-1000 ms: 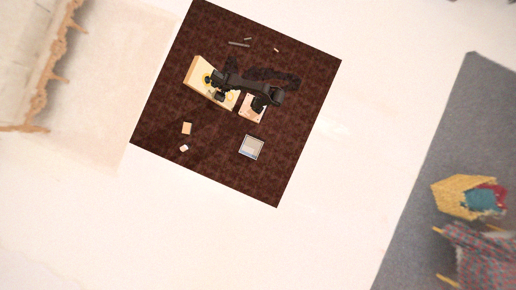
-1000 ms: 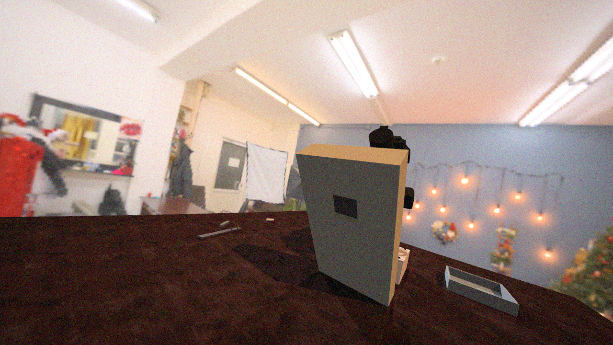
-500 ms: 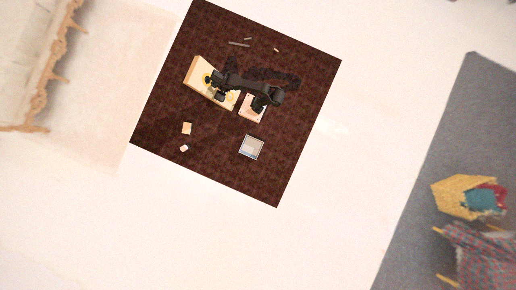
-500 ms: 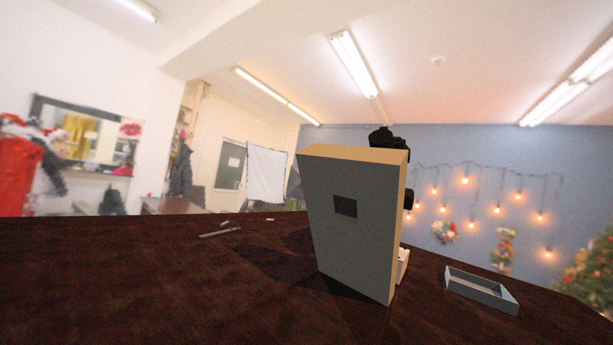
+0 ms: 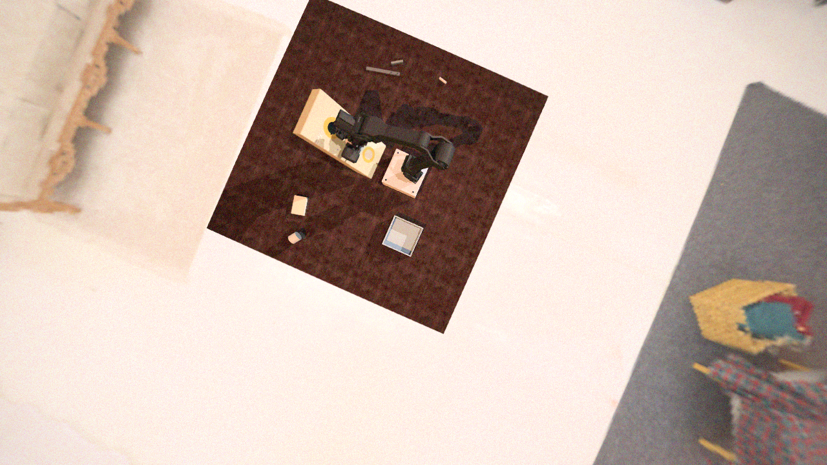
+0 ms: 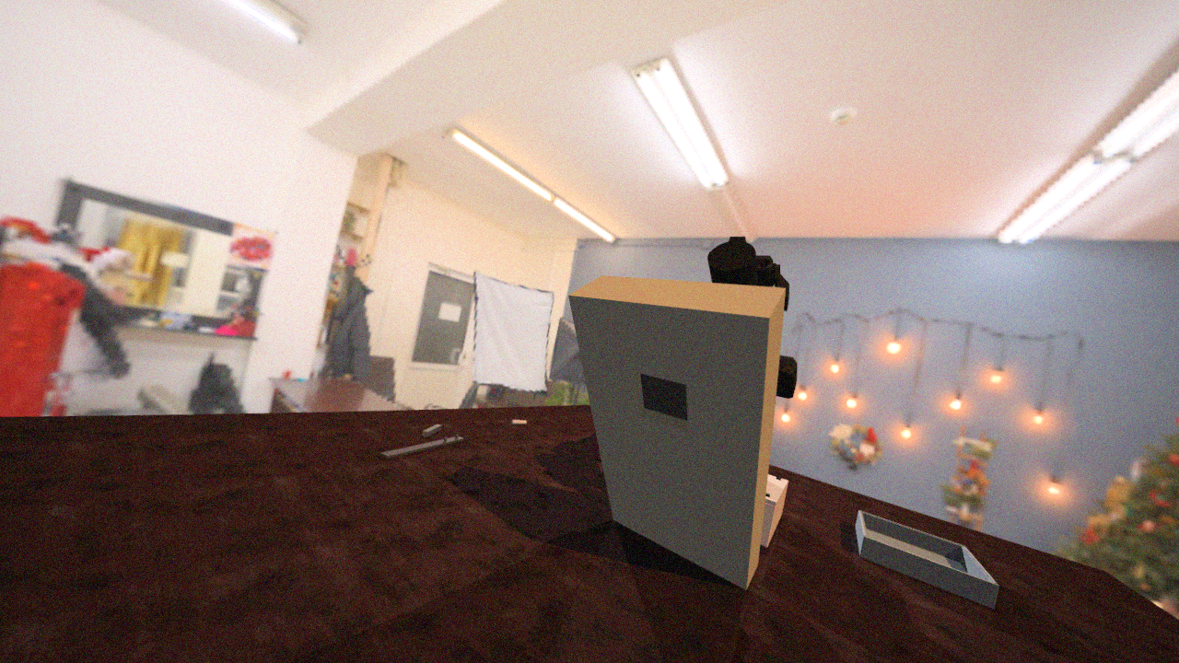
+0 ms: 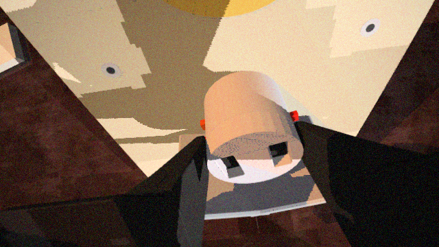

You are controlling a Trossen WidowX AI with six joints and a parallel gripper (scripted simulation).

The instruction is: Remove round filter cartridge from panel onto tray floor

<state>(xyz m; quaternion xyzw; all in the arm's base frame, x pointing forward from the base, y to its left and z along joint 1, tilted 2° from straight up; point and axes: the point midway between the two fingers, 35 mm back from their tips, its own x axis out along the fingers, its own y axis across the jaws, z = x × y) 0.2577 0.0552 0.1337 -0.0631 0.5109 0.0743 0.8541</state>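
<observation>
My gripper tip is 40 mm short of the service panel, 20 mm above it and 10 mm to the right of it. Also, from my gripper tip: small peg: 530 mm to the right, 170 mm below, 110 mm behind; then grey tray: 390 mm behind, 210 mm to the left, 160 mm below; then round filter cartridge: right at my gripper tip.
</observation>
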